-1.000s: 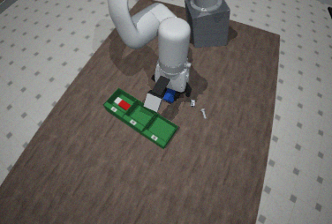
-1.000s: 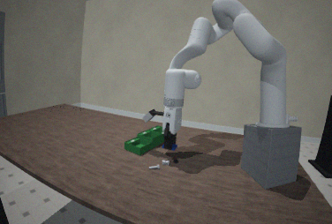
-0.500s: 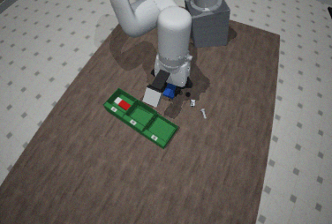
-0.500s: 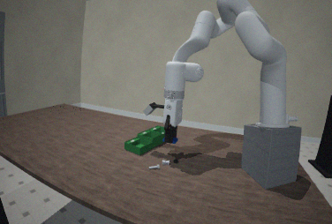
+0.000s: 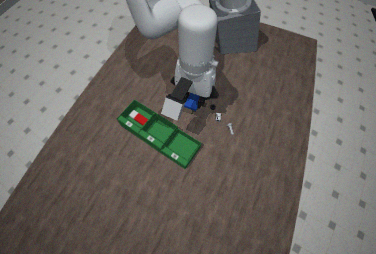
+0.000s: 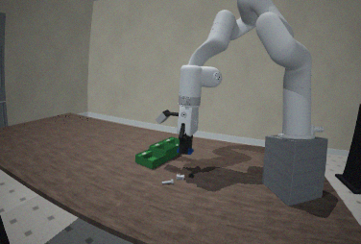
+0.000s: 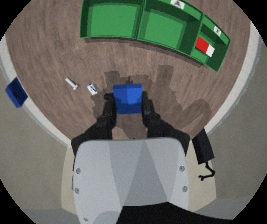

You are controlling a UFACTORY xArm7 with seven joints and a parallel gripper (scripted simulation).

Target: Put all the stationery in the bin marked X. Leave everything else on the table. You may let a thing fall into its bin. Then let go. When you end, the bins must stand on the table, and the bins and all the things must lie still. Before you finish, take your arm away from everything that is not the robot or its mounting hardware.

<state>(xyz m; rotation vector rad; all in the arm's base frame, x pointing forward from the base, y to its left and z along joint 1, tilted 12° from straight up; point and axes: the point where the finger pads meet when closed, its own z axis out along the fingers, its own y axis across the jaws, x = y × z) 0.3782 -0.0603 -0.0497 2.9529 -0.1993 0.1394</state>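
The red block lies 160 mm to the right of my hand, 70 mm below it and 70 mm ahead of it. From my hand the other things lie so: white-grey piece 80 mm to the left, 80 mm below; blue block 20 mm below; black round thing 80 mm below, 60 mm to the left, 40 mm behind.
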